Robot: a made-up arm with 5 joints.
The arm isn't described. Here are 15 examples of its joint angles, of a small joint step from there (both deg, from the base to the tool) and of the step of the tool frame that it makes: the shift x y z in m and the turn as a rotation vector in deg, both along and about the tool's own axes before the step.
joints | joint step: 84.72 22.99 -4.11 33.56 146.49 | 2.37 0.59 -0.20 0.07 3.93
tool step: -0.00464 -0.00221 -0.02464 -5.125 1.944 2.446
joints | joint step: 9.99 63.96 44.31 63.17 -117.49 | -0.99 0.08 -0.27 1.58 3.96
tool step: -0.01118 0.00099 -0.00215 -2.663 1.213 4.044
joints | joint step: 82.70 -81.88 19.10 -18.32 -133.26 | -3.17 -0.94 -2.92 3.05 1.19
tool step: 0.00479 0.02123 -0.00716 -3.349 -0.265 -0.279
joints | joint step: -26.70 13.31 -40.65 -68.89 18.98 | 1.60 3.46 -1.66 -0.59 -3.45
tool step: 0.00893 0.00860 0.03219 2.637 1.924 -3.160
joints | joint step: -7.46 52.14 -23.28 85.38 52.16 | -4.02 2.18 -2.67 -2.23 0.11
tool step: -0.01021 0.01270 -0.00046 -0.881 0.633 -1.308
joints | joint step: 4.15 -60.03 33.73 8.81 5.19 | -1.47 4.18 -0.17 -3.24 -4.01
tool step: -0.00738 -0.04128 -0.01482 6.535 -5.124 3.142
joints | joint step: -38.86 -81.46 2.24 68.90 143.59 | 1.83 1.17 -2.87 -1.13 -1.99
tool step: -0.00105 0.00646 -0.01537 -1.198 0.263 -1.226
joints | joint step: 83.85 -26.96 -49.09 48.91 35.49 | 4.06 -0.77 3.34 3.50 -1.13
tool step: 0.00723 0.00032 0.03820 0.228 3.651 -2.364
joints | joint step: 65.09 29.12 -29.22 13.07 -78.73 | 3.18 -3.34 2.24 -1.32 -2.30
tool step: 0.02659 0.00330 0.00458 3.319 0.409 -5.757
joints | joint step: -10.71 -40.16 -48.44 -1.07 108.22 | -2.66 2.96 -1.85 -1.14 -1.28
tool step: 0.00734 0.00606 -0.02224 -2.431 0.645 -0.945
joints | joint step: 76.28 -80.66 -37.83 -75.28 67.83 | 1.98 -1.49 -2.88 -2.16 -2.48
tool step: 0.01414 0.01071 0.00629 5.807 -3.987 -2.368
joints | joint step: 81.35 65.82 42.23 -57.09 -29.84 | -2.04 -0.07 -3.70 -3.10 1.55
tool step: 0.00510 0.00952 0.01099 0.766 3.437 -0.864
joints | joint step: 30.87 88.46 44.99 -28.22 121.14 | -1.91 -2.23 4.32 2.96 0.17
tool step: 0.02326 0.00225 0.02613 1.054 6.800 -2.994
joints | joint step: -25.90 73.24 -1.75 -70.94 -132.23 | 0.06 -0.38 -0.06 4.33 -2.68
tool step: -0.02125 -0.00369 0.00118 1.857 -2.267 2.733
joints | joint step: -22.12 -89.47 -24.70 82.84 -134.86 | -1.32 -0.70 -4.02 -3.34 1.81
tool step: 0.05204 -0.00333 0.00315 -1.070 5.855 -3.616
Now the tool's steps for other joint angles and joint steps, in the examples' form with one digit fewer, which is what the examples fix.
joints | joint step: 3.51 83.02 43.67 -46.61 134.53 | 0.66 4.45 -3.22 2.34 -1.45
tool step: -0.0223 -0.0046 -0.0183 -1.68 -1.90 2.44
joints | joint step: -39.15 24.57 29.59 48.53 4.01 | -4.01 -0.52 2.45 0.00 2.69
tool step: -0.0080 0.0301 -0.0159 -1.32 -1.40 -4.30
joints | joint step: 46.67 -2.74 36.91 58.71 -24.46 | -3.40 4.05 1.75 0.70 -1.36
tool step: -0.0220 -0.0017 -0.0272 3.82 -6.62 -3.23
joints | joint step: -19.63 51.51 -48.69 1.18 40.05 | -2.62 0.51 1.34 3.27 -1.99
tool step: 0.0187 0.0416 -0.0013 -1.67 -0.04 -6.48
